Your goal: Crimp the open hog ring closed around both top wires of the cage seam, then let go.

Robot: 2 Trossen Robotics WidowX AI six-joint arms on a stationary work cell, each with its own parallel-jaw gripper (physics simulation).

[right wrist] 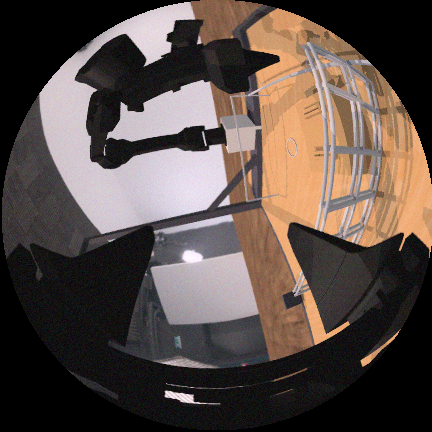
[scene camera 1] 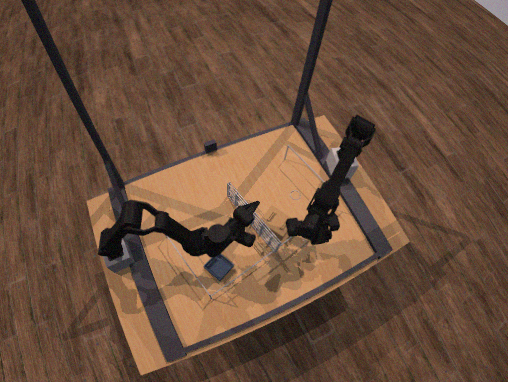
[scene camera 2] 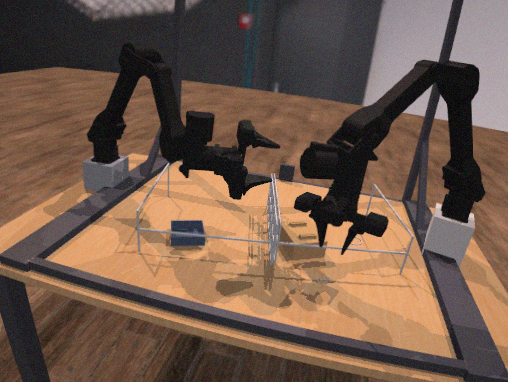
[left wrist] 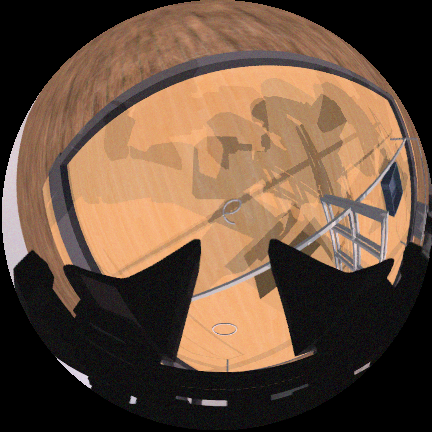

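Seen in the pictures: left gripper, fingertip midpoint: (right wrist: 270, 56) (scene camera 2: 331, 250) (left wrist: 235, 245); right gripper, fingertip midpoint: (right wrist: 222, 231) (scene camera 1: 255, 206) (scene camera 2: 275, 163); left arm's base, origin of the base link: (right wrist: 223, 134) (scene camera 2: 454, 215); right arm's base, origin of the base link: (scene camera 1: 114, 250) (scene camera 2: 105, 159).
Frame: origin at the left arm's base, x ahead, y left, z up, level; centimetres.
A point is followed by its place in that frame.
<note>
The wire cage seam (scene camera 1: 268, 234) @(x 37.8, y 26.8, z -5.9 cm) (scene camera 2: 272, 220) @(x 40.1, y 24.7, z -5.1 cm) (left wrist: 370, 209) @(x 35.4, y 32.5, z -3.2 cm) (right wrist: 345, 150) @(x 40.3, y 24.6, z -2.7 cm) stands upright in the middle of the table. The small hog ring (left wrist: 231, 205) shows as a thin grey curl beyond my left fingertips in the left wrist view, apart from the seam; its gap and height are hard to tell. My left gripper (scene camera 2: 332, 249) @(x 23.4, y 30.1, z -4.1 cm) (left wrist: 235, 245) @(x 23.4, y 30.1, z -4.1 cm) is part open and empty, pointing down to the right of the seam in scene camera 2. My right gripper (scene camera 2: 275, 163) @(x 42.8, y 21.2, z 7.8 cm) (right wrist: 222, 231) @(x 42.8, y 21.2, z 7.8 cm) is wide open and empty, near the seam's upper part, one finger above the other.
A blue tray (scene camera 1: 219, 268) @(x 57.3, y 36.0, z -11.2 cm) (scene camera 2: 187, 233) (left wrist: 392, 188) @(x 59.3, y 35.2, z -11.2 cm) lies left of the seam in scene camera 2. A thin grey rail (scene camera 2: 215, 238) (left wrist: 225, 290) runs along the table on both sides of the seam. A larger thin circle (scene camera 1: 295, 195) @(x 22.9, y 11.5, z -11.3 cm) (left wrist: 224, 329) (right wrist: 291, 147) @(x 24.1, y 10.7, z -11.3 cm) lies on the table.
</note>
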